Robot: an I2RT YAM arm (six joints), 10 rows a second.
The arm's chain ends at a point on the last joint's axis. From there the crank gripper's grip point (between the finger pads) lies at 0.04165 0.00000 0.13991 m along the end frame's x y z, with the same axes.
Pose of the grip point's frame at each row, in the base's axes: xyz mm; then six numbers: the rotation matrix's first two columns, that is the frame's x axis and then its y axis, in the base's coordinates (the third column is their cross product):
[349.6 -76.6 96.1 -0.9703 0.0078 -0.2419 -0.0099 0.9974 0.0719]
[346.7 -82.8 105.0 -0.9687 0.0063 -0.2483 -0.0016 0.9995 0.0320]
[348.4 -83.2 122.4 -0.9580 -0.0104 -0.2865 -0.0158 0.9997 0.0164]
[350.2 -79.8 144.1 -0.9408 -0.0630 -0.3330 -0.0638 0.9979 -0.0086]
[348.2 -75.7 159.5 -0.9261 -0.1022 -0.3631 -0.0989 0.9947 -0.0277]
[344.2 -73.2 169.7 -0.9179 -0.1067 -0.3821 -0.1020 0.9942 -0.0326]
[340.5 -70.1 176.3 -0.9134 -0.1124 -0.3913 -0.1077 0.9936 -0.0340]
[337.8 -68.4 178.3 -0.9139 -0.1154 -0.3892 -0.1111 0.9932 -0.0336]
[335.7 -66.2 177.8 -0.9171 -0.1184 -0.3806 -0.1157 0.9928 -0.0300]
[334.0 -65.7 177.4 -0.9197 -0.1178 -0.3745 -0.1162 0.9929 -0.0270]
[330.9 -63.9 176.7 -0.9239 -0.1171 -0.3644 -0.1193 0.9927 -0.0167]
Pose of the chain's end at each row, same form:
[356.2 -87.0 241.6 -0.9703 0.0078 -0.2419 -0.0099 0.9974 0.0719]
[352.3 -87.5 250.8 -0.9687 0.0063 -0.2483 -0.0016 0.9995 0.0320]
[348.3 -85.6 268.3 -0.9580 -0.0104 -0.2865 -0.0158 0.9997 0.0164]
[342.8 -79.0 289.9 -0.9408 -0.0630 -0.3330 -0.0638 0.9979 -0.0086]
[335.8 -72.9 304.9 -0.9261 -0.1022 -0.3631 -0.0989 0.9947 -0.0277]
[328.8 -70.0 314.8 -0.9179 -0.1067 -0.3821 -0.1020 0.9942 -0.0326]
[323.6 -67.0 321.3 -0.9134 -0.1124 -0.3913 -0.1077 0.9936 -0.0340]
[321.2 -65.3 323.3 -0.9139 -0.1154 -0.3892 -0.1111 0.9932 -0.0336]
[320.5 -63.6 323.0 -0.9171 -0.1184 -0.3806 -0.1157 0.9928 -0.0300]
[319.8 -63.4 322.7 -0.9197 -0.1178 -0.3745 -0.1162 0.9929 -0.0270]
[318.5 -62.9 322.2 -0.9239 -0.1171 -0.3644 -0.1193 0.9927 -0.0167]

